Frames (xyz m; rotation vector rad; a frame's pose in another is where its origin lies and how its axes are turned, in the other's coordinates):
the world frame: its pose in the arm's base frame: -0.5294 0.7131 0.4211 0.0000 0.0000 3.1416
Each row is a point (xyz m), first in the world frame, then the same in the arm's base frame.
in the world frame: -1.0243 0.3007 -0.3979
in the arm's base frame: 0.4949 0.4124 0.0232
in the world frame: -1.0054 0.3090 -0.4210
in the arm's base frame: 0.4760 0.4041 0.0001
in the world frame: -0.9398 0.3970 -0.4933
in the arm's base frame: 0.4104 0.3161 -0.0722
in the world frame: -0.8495 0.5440 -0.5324
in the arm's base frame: 0.3201 0.1691 -0.1113
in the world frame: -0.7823 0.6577 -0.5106
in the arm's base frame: 0.2529 0.0554 -0.0895
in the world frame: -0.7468 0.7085 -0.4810
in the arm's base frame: 0.2174 0.0046 -0.0599
